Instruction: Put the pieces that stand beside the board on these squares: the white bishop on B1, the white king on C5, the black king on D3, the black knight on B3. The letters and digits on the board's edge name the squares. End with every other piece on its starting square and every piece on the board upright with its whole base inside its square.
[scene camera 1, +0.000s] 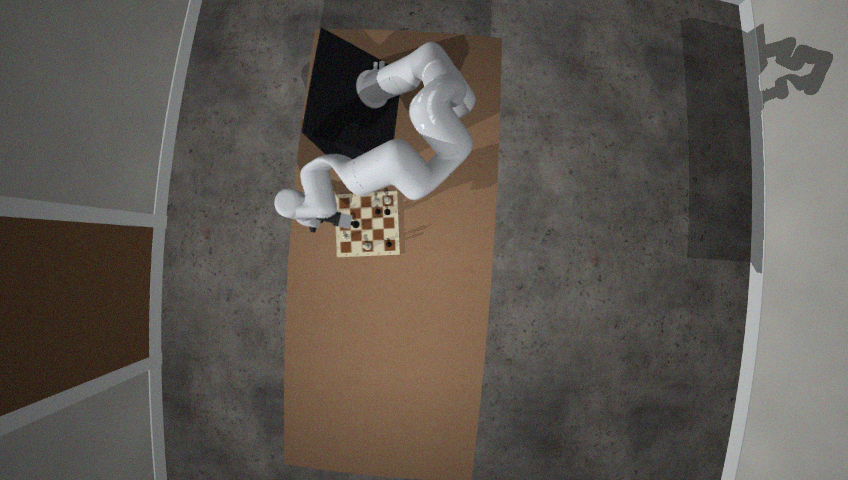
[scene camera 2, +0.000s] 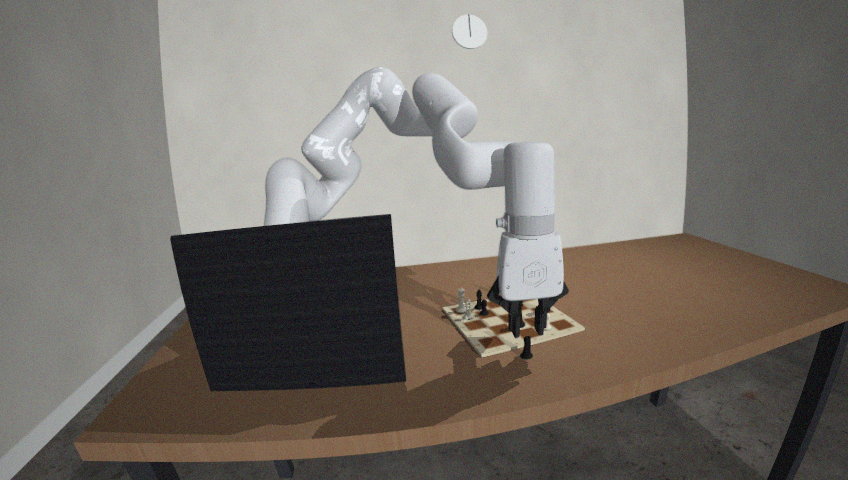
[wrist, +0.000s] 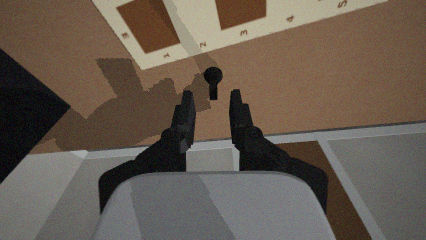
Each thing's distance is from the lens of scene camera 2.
my gripper (scene camera 2: 526, 333): 0.66 m
chessboard (scene camera 2: 489, 335): 0.73 m
